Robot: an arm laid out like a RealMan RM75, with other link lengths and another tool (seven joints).
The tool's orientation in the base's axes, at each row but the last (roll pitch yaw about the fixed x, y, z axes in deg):
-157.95 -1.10 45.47
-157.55 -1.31 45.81
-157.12 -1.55 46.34
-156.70 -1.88 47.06
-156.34 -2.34 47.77
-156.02 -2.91 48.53
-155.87 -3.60 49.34
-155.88 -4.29 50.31
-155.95 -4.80 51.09
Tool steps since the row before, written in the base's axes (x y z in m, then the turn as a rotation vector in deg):
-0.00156 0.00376 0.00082 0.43 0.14 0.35
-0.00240 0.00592 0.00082 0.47 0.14 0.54
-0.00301 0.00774 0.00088 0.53 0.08 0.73
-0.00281 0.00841 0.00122 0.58 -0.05 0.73
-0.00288 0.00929 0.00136 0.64 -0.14 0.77
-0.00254 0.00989 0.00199 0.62 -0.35 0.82
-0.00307 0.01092 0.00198 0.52 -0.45 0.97
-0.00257 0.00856 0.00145 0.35 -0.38 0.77
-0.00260 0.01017 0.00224 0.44 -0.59 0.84
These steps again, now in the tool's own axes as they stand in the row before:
0.00160 -0.00377 0.00068 0.41 0.06 -0.40
0.00259 -0.00569 0.00153 0.44 0.02 -0.58
0.00354 -0.00723 0.00220 0.44 0.02 -0.79
0.00428 -0.00758 0.00209 0.38 0.14 -0.84
0.00499 -0.00814 0.00230 0.36 0.22 -0.92
0.00582 -0.00841 0.00189 0.19 0.31 -1.02
0.00640 -0.00927 0.00242 0.06 0.23 -1.16
0.00504 -0.00723 0.00206 -0.01 0.15 -0.91
0.00645 -0.00838 0.00187 -0.11 0.30 -1.07

